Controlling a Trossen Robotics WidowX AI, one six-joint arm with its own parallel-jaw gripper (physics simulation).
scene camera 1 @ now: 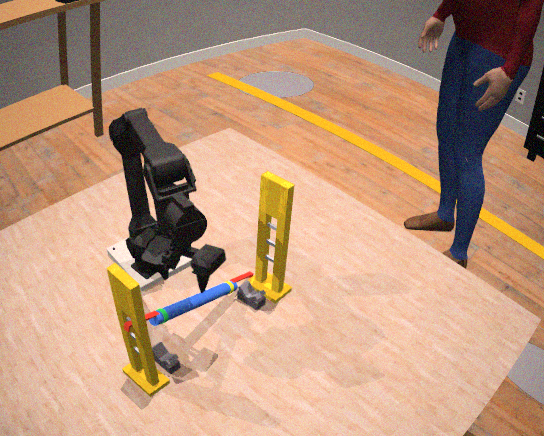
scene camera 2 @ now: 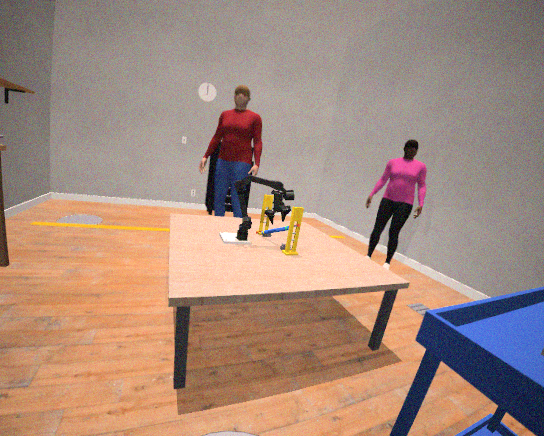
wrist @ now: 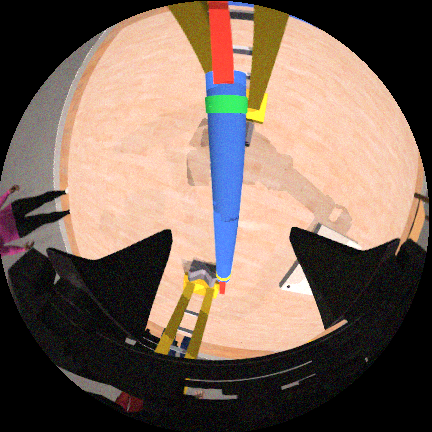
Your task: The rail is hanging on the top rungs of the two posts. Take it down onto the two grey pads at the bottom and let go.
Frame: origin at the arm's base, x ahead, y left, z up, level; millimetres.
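Seen in the pictures: gripper, fingertip midpoint: (scene camera 1: 184, 285) (scene camera 2: 277, 223) (wrist: 233, 234); arm's base, link origin: (scene camera 2: 241, 239).
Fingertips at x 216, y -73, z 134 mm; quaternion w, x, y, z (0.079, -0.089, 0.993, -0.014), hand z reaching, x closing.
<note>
Pixels of each thing's middle, then the offset from my fingertips to it. "*": a spot on its surface instead. Level surfaces: height alone.
- blue rail, body centre: (wrist: 225, 228) (scene camera 1: 196, 301) (scene camera 2: 275, 230) dx +7, dy +24, dz -58 mm
- left post, surface spot: (scene camera 1: 125, 290) * dx +41, dy -173, dz +133 mm
- right post, body centre: (wrist: 182, 335) (scene camera 1: 272, 238) (scene camera 2: 265, 214) dx +35, dy +237, dz -2 mm
- wooden table, surface height: dz -152 mm
The blue rail (scene camera 1: 195, 301) (scene camera 2: 275, 230) (wrist: 226, 160) is tilted. Its green-banded end is higher, its red tip in the left post (scene camera 1: 125, 290) (scene camera 2: 297, 216) near the upper rungs; which rung bears it I cannot tell. Its yellow-banded end is low, beside the foot of the right post (scene camera 1: 276, 200) (scene camera 2: 268, 201) (wrist: 201, 325). One grey pad (scene camera 1: 251, 295) (wrist: 201, 272) is beside this low end; whether the end touches the table is unclear. The other grey pad (scene camera 1: 166, 357) is below the high end. My gripper (scene camera 1: 184, 282) (scene camera 2: 277, 221) (wrist: 233, 234) is open and empty above the rail.
Both posts stand on the wooden table (scene camera 1: 320, 325) (scene camera 2: 240, 270), their yellow feet beside the pads. The arm's white base plate (scene camera 1: 120, 255) (scene camera 2: 229, 238) is behind the rail in scene camera 1. Two people stand beyond the table in scene camera 2.
</note>
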